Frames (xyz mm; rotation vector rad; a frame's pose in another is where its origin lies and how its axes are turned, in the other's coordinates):
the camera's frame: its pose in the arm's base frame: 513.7 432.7 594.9 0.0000 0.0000 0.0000
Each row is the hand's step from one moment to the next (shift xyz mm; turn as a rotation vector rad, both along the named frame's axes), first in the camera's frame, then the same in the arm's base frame.
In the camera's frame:
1: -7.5 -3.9 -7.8 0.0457 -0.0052 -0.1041
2: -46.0 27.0 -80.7 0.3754 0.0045 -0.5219
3: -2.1 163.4 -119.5 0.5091 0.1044 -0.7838
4: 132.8 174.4 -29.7 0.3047 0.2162 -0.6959
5: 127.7 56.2 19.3 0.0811 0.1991 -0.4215
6: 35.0 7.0 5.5 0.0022 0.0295 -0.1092
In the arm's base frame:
1: -7.5 -3.9 -7.8 0.0457 -0.0052 -0.1041
2: -46.0 27.0 -80.7 0.3754 0.0045 -0.5219
3: -2.1 163.4 -119.5 0.5091 0.1044 -0.7838
4: 132.8 174.4 -29.7 0.3047 0.2162 -0.6959
5: 127.7 56.2 19.3 0.0811 0.1991 -0.4215
6: 35.0 7.0 5.5 0.0022 0.0295 -0.1092

